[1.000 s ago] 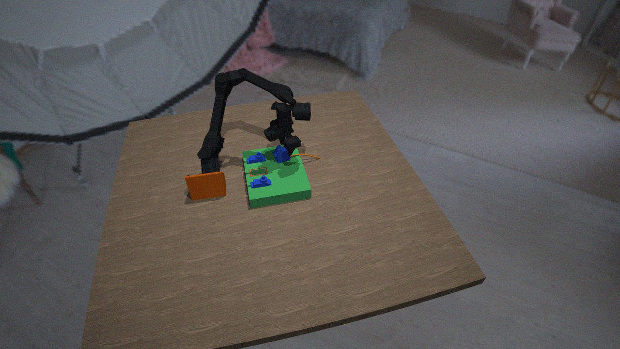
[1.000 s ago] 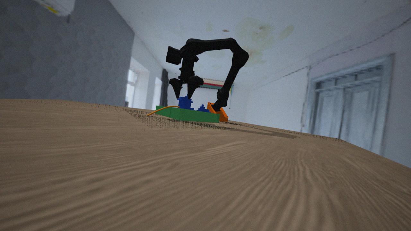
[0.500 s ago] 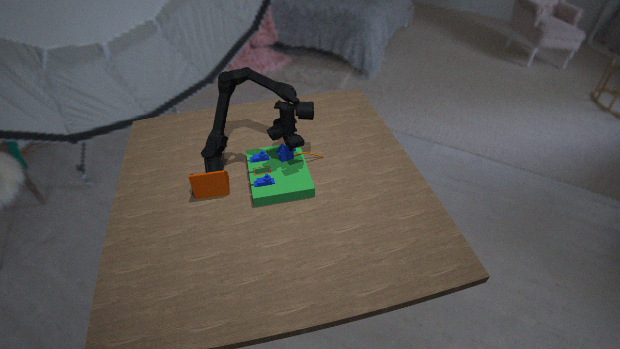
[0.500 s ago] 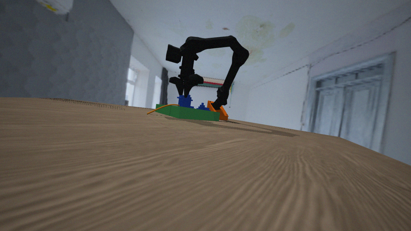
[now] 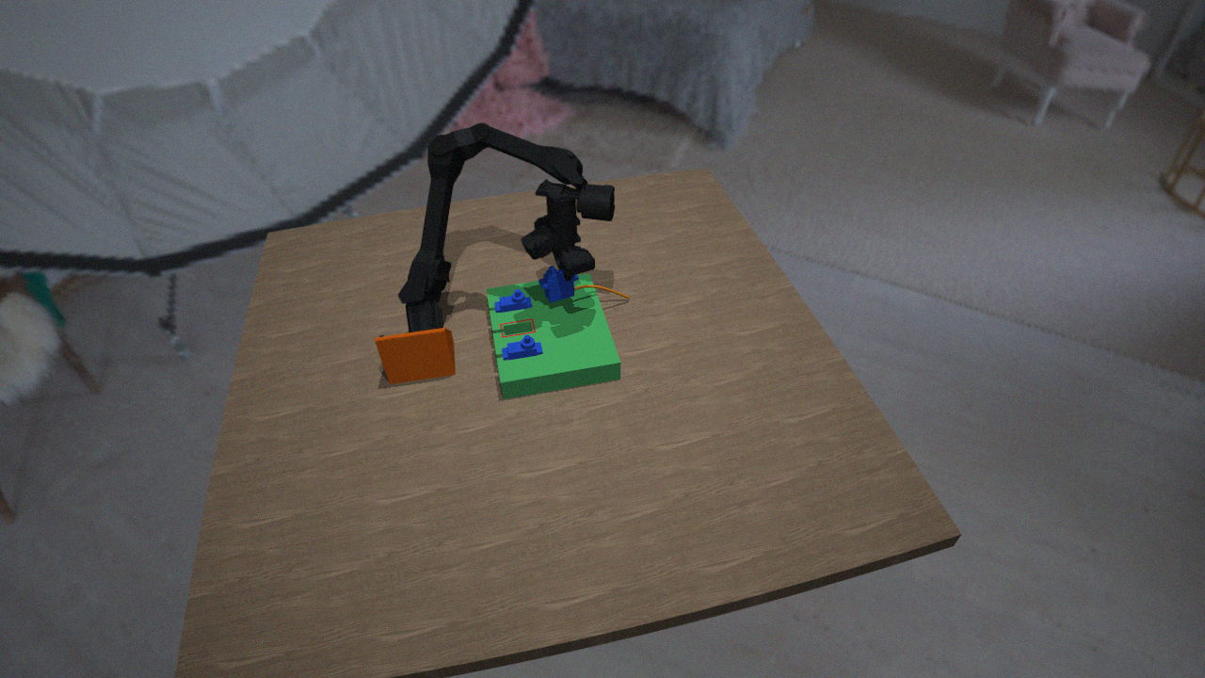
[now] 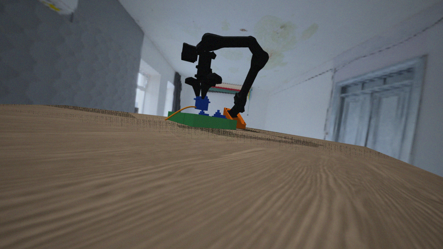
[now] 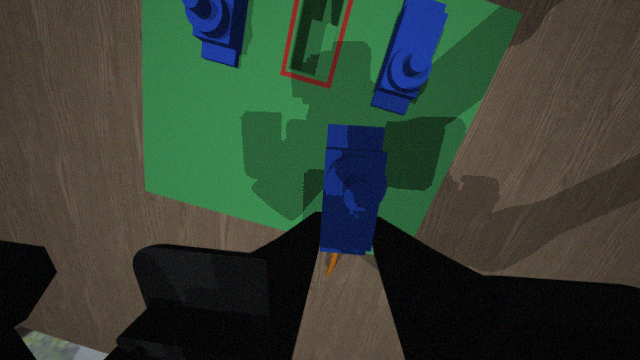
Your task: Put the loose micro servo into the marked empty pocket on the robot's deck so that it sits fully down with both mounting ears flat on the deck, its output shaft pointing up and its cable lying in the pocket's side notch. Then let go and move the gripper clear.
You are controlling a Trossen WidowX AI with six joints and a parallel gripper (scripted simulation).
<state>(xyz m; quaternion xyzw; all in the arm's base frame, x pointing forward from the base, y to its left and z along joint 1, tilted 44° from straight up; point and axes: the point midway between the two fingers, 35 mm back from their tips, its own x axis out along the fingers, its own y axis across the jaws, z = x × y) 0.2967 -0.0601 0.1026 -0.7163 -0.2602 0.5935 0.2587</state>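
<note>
Now: the green deck 20 mm behind my gripper tip, 60 mm to the right of it and 100 mm below it.
</note>
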